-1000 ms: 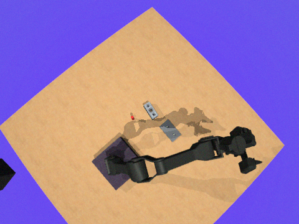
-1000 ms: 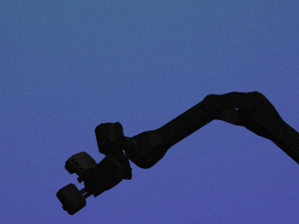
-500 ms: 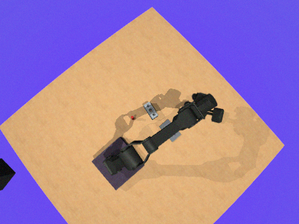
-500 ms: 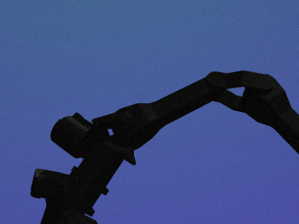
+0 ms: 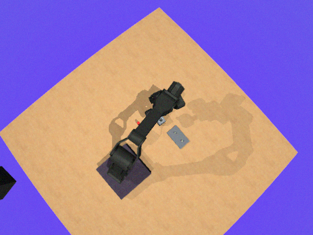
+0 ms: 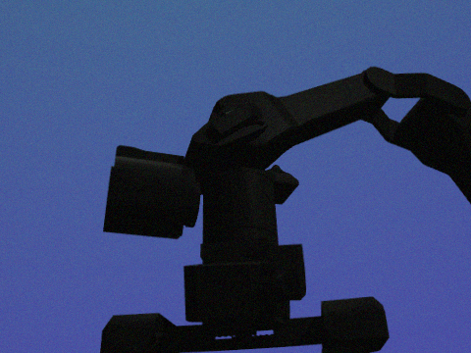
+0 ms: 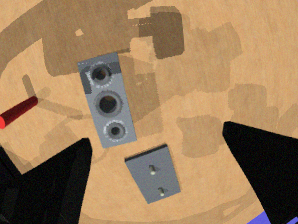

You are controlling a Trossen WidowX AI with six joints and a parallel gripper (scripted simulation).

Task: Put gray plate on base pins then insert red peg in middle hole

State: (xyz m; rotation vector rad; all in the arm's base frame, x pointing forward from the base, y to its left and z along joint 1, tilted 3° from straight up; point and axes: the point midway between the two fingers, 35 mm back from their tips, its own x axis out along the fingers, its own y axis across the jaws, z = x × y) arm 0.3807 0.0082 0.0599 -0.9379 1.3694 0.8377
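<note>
Right now my gripper tip is 30 mm past the gray plate, 20 mm to the right of it and 80 mm above it. Also, from my gripper tip: base: 50 mm behind, 140 mm to the right, 110 mm below; red peg: 130 mm behind, 80 mm to the left, 80 mm below.
</note>
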